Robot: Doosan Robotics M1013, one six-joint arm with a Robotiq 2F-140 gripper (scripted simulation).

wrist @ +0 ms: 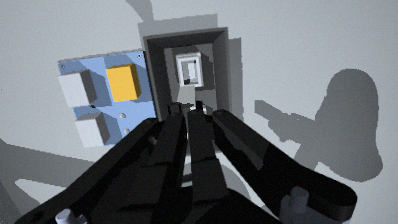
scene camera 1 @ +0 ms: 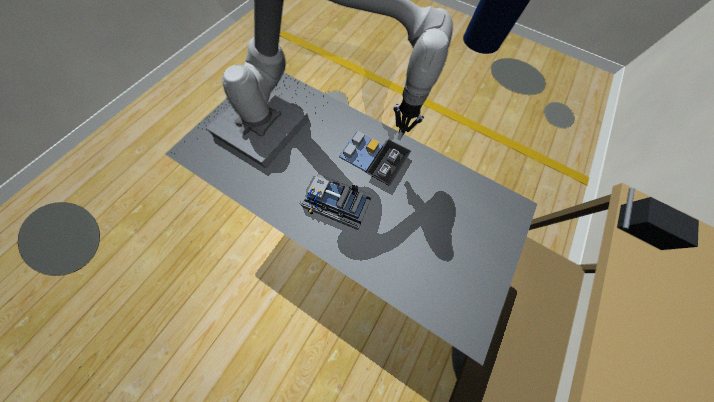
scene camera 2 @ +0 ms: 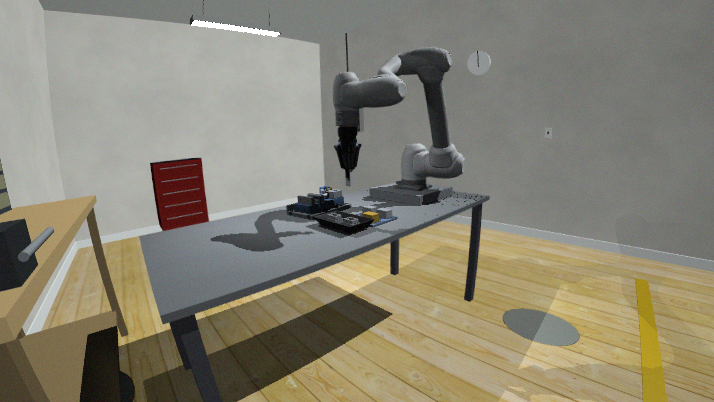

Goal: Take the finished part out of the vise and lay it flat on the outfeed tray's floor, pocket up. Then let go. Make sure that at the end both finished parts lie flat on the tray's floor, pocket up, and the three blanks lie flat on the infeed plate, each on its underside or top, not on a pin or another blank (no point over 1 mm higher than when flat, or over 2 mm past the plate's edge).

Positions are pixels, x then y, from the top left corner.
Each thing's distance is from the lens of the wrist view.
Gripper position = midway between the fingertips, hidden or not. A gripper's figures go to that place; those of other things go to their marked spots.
gripper [wrist: 188, 97]: 0.22 m
brass block [wrist: 123, 79]: 0.38 m
grey block [wrist: 92, 128]: 0.43 m
blue fixture plate [wrist: 136, 110]: 0.43 m
The marked spots on the blue fixture plate and the brass block are 0.08 m apart.
